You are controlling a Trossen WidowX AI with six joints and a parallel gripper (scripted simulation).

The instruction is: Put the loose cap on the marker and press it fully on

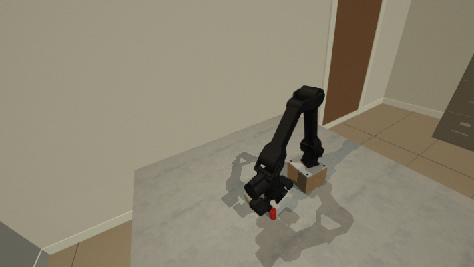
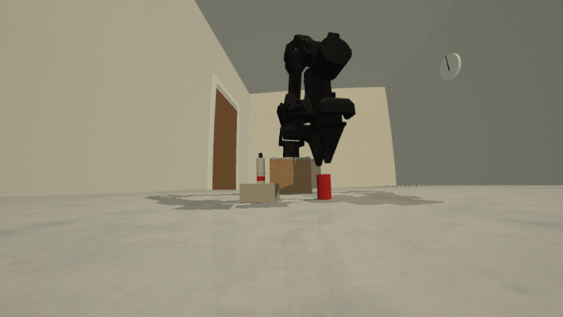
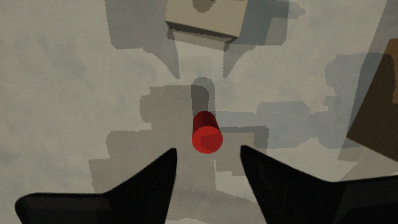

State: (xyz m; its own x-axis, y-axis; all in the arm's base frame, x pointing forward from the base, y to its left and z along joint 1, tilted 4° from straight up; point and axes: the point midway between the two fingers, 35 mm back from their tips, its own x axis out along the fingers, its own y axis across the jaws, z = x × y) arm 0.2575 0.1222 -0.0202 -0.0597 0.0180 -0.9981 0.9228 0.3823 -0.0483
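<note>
The marker cap is 4 cm below my gripper tip. Round my gripper tip: holder block 4 cm ahead, 12 cm to the right, 5 cm below.
</note>
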